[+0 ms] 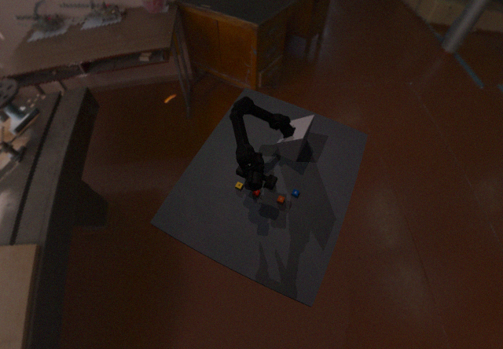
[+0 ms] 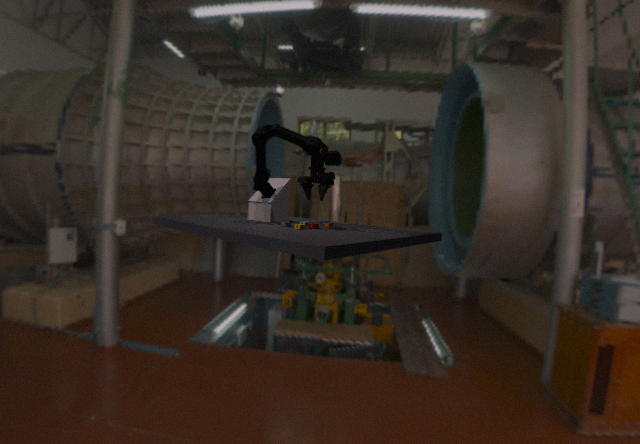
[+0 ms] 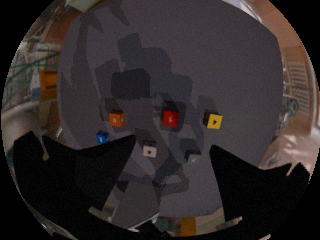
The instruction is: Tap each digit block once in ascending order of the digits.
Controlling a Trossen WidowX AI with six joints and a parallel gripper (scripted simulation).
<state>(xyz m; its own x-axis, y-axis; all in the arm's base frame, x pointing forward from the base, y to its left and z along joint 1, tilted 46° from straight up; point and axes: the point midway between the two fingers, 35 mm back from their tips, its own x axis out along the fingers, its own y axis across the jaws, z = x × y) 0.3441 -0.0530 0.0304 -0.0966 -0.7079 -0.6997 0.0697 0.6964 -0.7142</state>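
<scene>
Now: the orange block 20 mm behind my gripper tip, 140 mm to the left of it and 110 mm below it. The rest, counted from my gripper tip: white block: 90 mm behind, 50 mm to the left, 110 mm below; red block: 110 mm below; yellow block: 100 mm to the right, 110 mm below.
</scene>
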